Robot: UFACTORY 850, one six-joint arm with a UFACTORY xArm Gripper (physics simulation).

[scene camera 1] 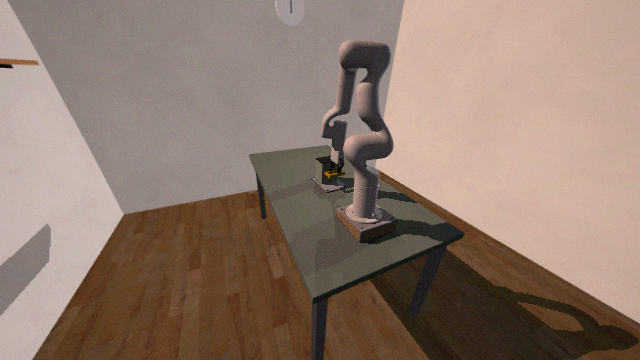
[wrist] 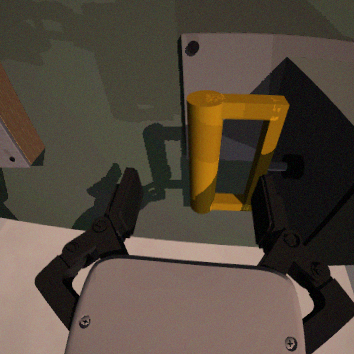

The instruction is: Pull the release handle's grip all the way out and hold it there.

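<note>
The yellow release handle (scene camera 1: 334, 174) (wrist: 204, 145) is a frame with a thick round grip bar; a short rod joins it to the dark housing (scene camera 1: 325, 170) (wrist: 322, 145). My gripper (scene camera 1: 336, 167) (wrist: 196, 182) is open and empty. In the wrist view the grip's lower end shows between the fingertips, nearer the right one. The right fingertip overlaps the lower corner of the handle's back bar; I cannot tell whether they touch. The left fingertip is well to the left of the grip.
The housing stands on a light base plate (scene camera 1: 328, 188) (wrist: 230, 55) with bolts, on the green-grey table (scene camera 1: 300, 220) (wrist: 65, 100). The robot's wood-sided mounting block (scene camera 1: 376, 232) (wrist: 22, 130) is at the wrist view's left edge. Shadows fall beside the handle.
</note>
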